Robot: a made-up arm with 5 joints.
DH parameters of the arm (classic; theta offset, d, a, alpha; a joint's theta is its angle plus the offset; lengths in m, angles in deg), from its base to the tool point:
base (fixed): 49.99 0 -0.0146 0
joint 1: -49.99 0.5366 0.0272 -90
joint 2: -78.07 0 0.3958 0
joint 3: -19.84 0 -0.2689 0
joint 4: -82.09 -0.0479 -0.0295 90
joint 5: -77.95 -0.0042 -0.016 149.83
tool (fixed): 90.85 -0.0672 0 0
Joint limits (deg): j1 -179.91..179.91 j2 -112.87..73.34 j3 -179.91..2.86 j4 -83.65..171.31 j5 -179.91..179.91
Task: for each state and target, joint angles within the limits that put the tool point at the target. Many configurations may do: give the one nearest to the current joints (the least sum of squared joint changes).
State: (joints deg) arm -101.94 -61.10 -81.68 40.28 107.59
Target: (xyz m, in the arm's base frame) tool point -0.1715 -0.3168 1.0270
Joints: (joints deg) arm -113.27 -14.79 -82.89 40.09 110.80
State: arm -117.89 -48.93 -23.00 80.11 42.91
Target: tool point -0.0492 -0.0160 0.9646
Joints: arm -155.57 -53.02 -64.22 72.60 36.05
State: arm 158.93 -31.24 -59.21 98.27 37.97
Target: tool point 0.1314 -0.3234 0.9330
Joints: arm 112.33 -85.05 -96.90 96.16 38.72
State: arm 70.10 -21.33 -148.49 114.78 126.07
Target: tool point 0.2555 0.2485 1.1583
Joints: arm 50.65 7.67 -152.25 98.43 130.71
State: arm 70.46 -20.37 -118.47 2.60 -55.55
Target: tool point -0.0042 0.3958 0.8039
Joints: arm 97.27 -0.08 -64.35 12.30 -50.97
